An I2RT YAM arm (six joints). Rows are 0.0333 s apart.
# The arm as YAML. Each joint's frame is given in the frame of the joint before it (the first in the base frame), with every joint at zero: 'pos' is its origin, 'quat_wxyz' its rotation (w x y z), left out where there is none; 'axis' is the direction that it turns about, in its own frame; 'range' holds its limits. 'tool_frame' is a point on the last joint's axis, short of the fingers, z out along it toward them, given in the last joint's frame.
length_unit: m
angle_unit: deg
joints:
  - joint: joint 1
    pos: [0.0, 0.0, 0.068]
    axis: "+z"
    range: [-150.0, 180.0]
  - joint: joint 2
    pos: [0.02, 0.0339, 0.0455]
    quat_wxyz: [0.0, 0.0, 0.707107, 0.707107]
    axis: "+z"
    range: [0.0, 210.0]
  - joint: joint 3
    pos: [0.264, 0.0, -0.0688]
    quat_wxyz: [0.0, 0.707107, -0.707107, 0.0]
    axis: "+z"
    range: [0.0, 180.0]
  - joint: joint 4
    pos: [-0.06, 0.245, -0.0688]
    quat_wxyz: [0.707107, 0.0, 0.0, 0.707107]
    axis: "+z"
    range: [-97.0, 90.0]
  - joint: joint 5
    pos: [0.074, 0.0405, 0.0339]
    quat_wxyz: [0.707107, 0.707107, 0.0, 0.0]
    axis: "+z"
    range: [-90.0, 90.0]
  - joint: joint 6
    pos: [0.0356, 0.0, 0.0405]
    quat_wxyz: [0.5, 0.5, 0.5, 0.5]
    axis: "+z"
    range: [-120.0, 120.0]
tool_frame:
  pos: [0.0, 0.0, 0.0]
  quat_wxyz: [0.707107, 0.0, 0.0, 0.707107]
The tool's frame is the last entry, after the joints.
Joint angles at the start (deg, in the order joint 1, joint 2, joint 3, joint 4, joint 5, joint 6):
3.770, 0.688, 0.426, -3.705, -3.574, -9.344
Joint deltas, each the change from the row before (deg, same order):
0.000, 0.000, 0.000, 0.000, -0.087, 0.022
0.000, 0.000, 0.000, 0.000, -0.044, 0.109
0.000, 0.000, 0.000, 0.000, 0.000, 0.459
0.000, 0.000, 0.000, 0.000, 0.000, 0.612
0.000, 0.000, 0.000, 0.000, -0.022, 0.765
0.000, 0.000, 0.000, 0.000, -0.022, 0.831
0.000, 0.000, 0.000, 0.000, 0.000, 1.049
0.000, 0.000, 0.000, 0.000, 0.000, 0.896
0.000, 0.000, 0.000, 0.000, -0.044, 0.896
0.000, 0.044, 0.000, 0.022, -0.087, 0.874
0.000, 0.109, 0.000, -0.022, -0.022, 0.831
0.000, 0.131, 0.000, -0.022, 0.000, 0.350
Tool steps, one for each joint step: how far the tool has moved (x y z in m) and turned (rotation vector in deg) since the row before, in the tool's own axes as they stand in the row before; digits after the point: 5 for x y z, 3 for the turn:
-0.00001, 0.00005, 0.00000, -0.086, -0.014, 0.022
0.00000, 0.00003, 0.00000, -0.043, -0.007, 0.109
0.00000, 0.00000, 0.00000, 0.000, 0.000, 0.459
0.00000, 0.00000, 0.00000, 0.000, 0.000, 0.612
0.00000, 0.00001, 0.00000, -0.022, -0.003, 0.765
0.00000, 0.00001, 0.00000, -0.022, -0.003, 0.831
0.00000, 0.00000, 0.00000, 0.000, 0.000, 1.049
0.00000, 0.00000, 0.00000, 0.000, 0.000, 0.896
0.00000, 0.00003, 0.00000, -0.044, -0.003, 0.896
0.00002, 0.00005, 0.00005, -0.088, 0.017, 0.875
0.00021, 0.00002, 0.00011, -0.027, 0.130, 0.840
0.00024, 0.00000, 0.00014, -0.005, 0.153, 0.360

